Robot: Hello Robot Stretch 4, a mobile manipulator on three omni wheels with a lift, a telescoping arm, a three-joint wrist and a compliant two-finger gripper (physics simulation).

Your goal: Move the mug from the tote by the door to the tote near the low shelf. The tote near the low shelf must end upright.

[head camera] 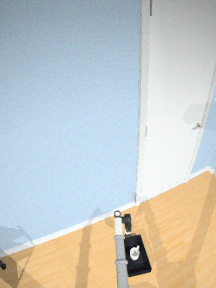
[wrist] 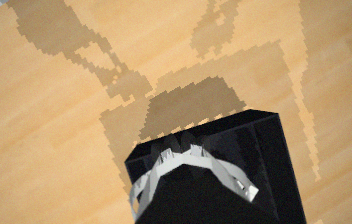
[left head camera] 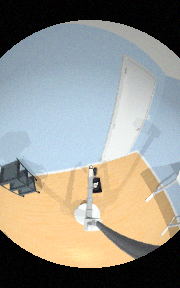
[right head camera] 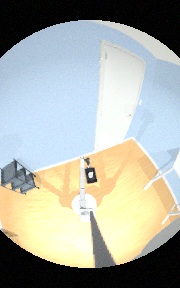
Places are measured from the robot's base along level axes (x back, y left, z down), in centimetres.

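Pixels of known places: gripper, between the fingertips: [head camera: 127,236] [wrist: 179,145] [left head camera: 93,177] [right head camera: 87,167].
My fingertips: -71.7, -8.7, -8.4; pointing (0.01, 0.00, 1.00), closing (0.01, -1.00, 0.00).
Behind a point stands the place of what it marks, as x, y, z.
The white mug [head camera: 134,254] @[-58.4, -13.4, 1.6] [right head camera: 90,175] @[-57.2, -13.9, 1.5] is in the black tote [head camera: 140,269] @[-46.1, -17.0, 2.4] [wrist: 281,165] @[-65.4, -22.2, -4.6] on the floor near the door. In the wrist view, part of the mug, a small white piece [wrist: 254,193] @[-62.4, -17.7, -5.1], shows to the right of the fingers; its body is hidden behind the dark wrist housing. My gripper [head camera: 129,234] @[-71.7, -8.7, -8.4] [wrist: 179,145] @[-71.7, -8.7, -8.4] is shut, its fingertips close together with nothing visible between them. It hangs over the end of the tote nearest the wall, a little apart from the mug. The tote near the low shelf cannot be made out.
The white door [head camera: 175,100] @[-125.6, -57.8, -121.9] [right head camera: 120,95] @[-126.6, -60.6, -128.3] stands in the blue wall behind the tote. A dark low shelf unit [left head camera: 12,172] @[-27.7, 118.6, -63.5] [right head camera: 11,172] @[-27.5, 118.2, -63.5] stands by the wall at the left. White legs of furniture [left head camera: 159,192] [right head camera: 156,181] stand at the right.
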